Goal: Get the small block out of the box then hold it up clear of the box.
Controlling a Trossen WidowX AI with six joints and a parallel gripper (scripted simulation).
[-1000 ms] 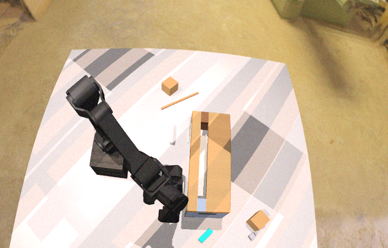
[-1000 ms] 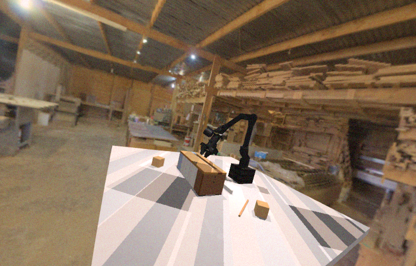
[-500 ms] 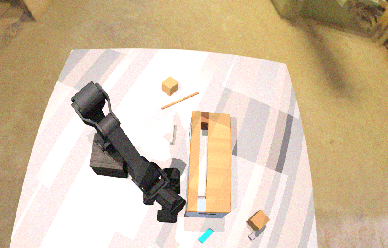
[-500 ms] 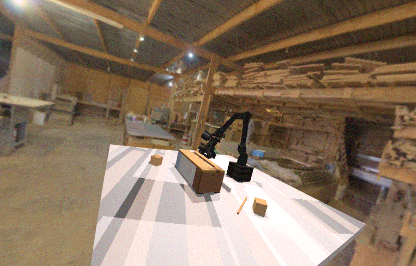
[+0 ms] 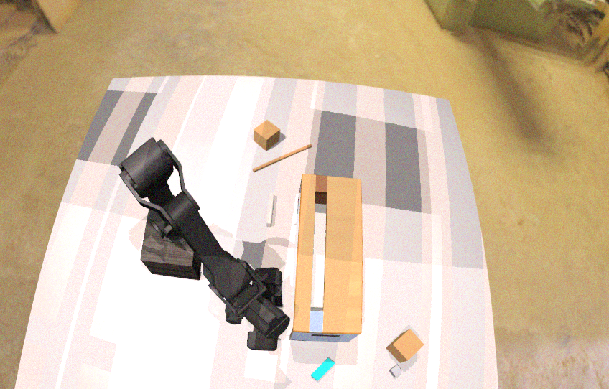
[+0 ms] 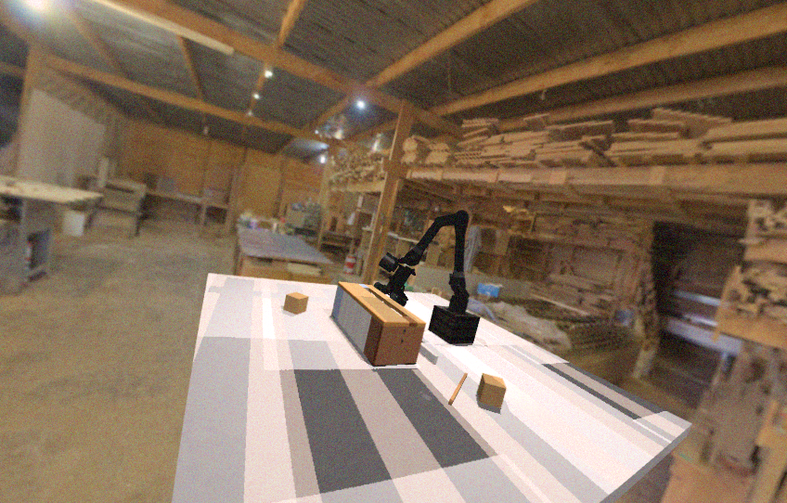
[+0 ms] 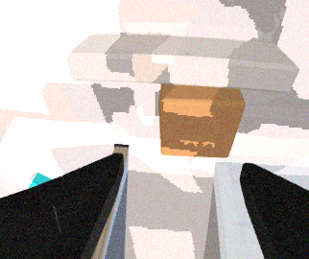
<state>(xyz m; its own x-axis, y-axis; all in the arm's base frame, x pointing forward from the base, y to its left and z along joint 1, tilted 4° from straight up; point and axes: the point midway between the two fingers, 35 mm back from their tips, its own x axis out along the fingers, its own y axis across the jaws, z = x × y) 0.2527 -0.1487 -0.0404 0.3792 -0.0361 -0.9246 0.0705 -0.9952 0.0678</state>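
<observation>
My gripper tip is now 20 mm past the small block and 20 mm above it. From my gripper tip the other things lie so: cyan piece: 120 mm ahead, 110 mm to the right, 30 mm below; small grey block: 300 mm ahead, 100 mm to the right, 30 mm below; tan box: 50 mm ahead, 150 mm to the left, 30 mm above.
</observation>
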